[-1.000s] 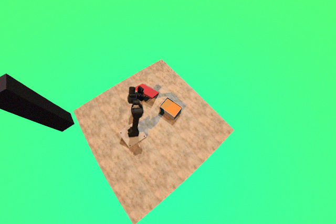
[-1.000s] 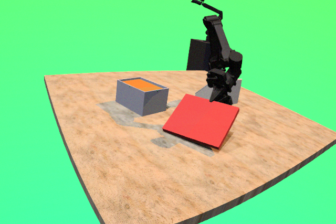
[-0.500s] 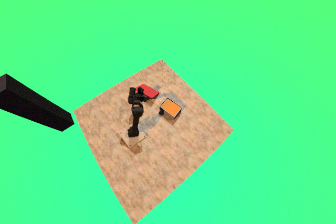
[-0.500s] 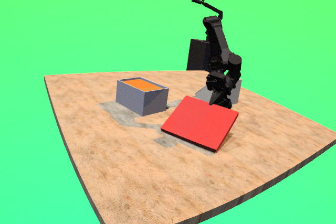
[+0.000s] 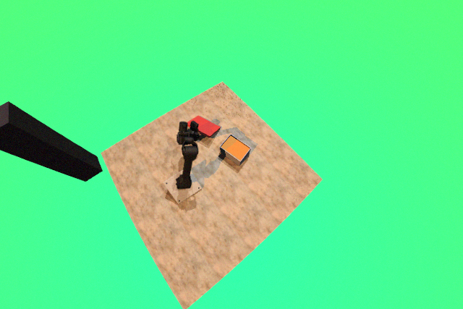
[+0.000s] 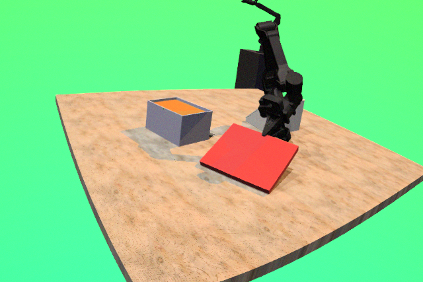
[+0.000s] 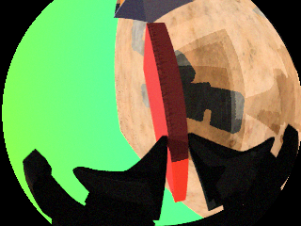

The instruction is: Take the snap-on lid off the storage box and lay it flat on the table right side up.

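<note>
Right now my gripper tip is 7 cm short of the flat red lid, 4 cm above it and 3 cm to the right of it. The rest, counted from my gripper tip: grey storage box 30 cm to the right, 14 cm ahead, 4 cm below.
</note>
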